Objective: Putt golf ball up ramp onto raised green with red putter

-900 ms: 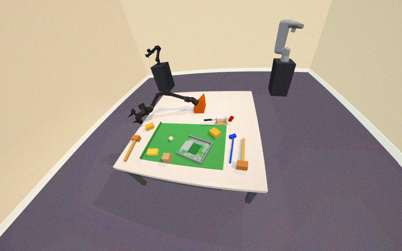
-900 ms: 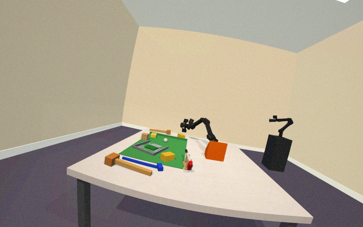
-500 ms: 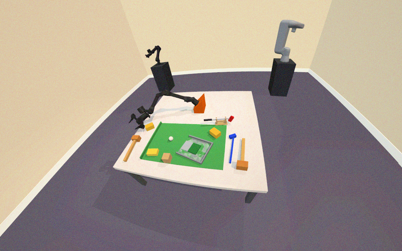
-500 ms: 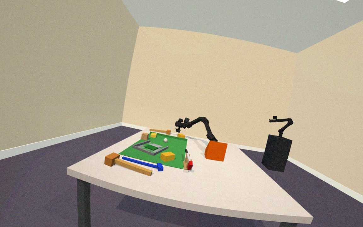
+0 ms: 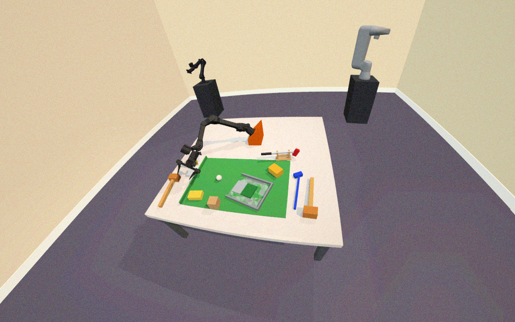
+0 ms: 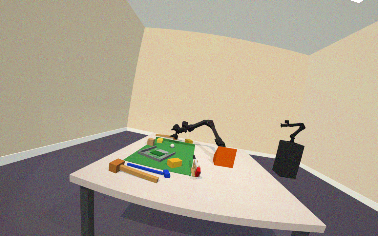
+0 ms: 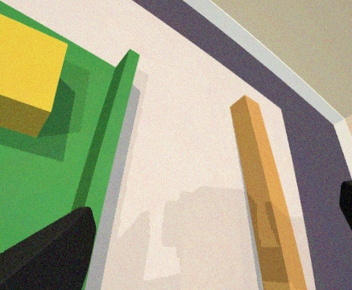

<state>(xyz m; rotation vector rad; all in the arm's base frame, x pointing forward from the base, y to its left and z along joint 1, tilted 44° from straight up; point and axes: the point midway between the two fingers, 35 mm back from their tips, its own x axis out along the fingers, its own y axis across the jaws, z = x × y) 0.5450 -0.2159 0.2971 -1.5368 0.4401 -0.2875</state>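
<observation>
Now: gripper tip 10 cm past the green mat, 37 cm to the right of it and 10 cm above it. From my gripper tip the other things lie so: white golf ball 10 cm behind, 23 cm to the left, 8 cm below; then tan cube 12 cm ahead, 29 cm to the left, 7 cm below; then wooden stand 38 cm behind, 67 cm to the left, 7 cm below.
</observation>
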